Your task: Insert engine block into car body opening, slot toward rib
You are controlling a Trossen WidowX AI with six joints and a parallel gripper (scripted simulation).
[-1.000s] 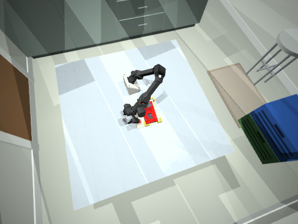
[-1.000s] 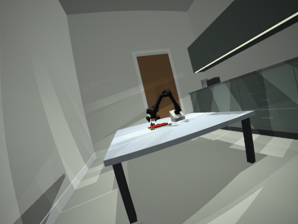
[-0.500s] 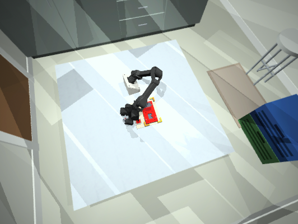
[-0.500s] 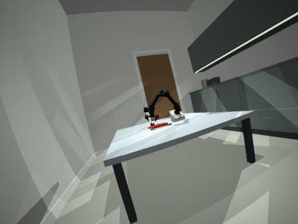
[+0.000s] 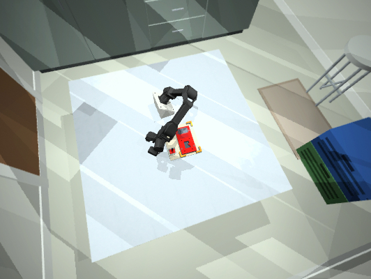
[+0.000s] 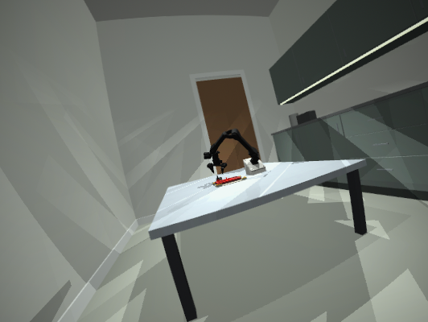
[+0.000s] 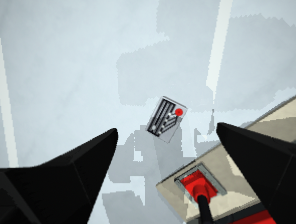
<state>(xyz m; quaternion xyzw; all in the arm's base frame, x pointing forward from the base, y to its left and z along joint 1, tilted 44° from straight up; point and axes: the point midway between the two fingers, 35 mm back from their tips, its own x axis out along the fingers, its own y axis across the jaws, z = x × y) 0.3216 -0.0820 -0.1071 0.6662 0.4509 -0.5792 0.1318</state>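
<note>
My gripper tip is 10 mm short of the engine block, 10 mm to the left of it and 60 mm above it.
</note>
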